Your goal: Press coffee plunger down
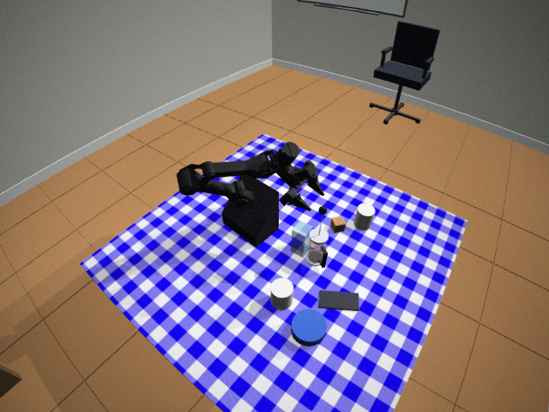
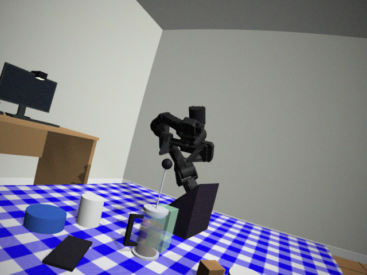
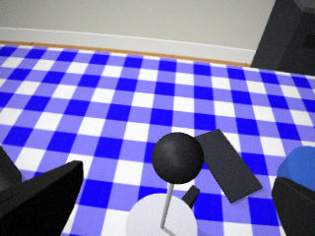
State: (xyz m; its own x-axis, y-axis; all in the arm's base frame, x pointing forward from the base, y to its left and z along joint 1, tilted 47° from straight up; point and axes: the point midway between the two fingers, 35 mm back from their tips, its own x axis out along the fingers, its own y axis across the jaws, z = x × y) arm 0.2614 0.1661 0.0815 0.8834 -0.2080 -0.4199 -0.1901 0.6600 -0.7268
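The glass coffee press is 16 cm below my gripper tip and 4 cm ahead of it. From my gripper tip the other things lie so: black flat slab 29 cm below, 22 cm ahead, 8 cm to the right; brown cube 27 cm below, 20 cm to the left, 1 cm behind; pale green block 23 cm below, 5 cm behind, 1 cm to the right.
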